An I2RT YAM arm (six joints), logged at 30 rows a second.
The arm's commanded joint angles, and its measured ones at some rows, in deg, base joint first. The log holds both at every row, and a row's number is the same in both.
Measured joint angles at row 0: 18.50, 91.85, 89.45, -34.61, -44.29, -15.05
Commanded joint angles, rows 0 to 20: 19.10, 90.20, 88.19, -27.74, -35.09, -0.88; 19.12, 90.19, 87.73, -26.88, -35.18, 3.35; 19.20, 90.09, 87.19, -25.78, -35.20, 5.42; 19.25, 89.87, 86.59, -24.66, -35.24, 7.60; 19.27, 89.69, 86.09, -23.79, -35.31, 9.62; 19.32, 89.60, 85.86, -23.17, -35.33, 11.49; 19.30, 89.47, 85.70, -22.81, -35.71, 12.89; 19.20, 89.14, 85.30, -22.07, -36.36, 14.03; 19.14, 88.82, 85.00, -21.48, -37.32, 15.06; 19.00, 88.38, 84.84, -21.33, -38.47, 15.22; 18.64, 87.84, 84.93, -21.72, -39.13, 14.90; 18.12, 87.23, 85.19, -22.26, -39.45, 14.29; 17.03, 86.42, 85.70, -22.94, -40.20, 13.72; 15.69, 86.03, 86.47, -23.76, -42.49, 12.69; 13.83, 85.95, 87.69, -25.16, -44.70, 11.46; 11.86, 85.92, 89.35, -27.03, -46.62, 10.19; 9.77, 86.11, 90.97, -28.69, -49.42, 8.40; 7.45, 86.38, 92.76, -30.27, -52.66, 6.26; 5.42, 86.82, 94.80, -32.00, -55.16, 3.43; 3.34, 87.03, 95.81, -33.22, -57.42, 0.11; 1.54, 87.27, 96.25, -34.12, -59.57, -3.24
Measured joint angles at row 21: 8.05, 88.68, 91.61, -28.51, -47.86, 7.14
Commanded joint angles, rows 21 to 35: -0.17, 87.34, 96.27, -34.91, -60.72, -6.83; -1.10, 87.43, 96.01, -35.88, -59.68, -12.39; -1.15, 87.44, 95.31, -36.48, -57.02, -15.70; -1.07, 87.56, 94.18, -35.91, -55.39, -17.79; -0.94, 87.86, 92.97, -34.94, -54.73, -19.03; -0.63, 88.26, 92.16, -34.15, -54.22, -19.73; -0.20, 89.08, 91.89, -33.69, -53.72, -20.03; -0.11, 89.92, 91.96, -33.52, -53.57, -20.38; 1.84, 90.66, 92.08, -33.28, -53.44, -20.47; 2.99, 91.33, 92.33, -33.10, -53.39, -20.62; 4.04, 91.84, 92.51, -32.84, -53.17, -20.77; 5.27, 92.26, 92.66, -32.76, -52.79, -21.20; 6.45, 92.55, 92.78, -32.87, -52.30, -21.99; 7.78, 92.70, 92.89, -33.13, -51.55, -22.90; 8.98, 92.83, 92.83, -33.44, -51.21, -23.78
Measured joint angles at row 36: 4.58, 91.96, 93.12, -31.99, -52.66, -19.00
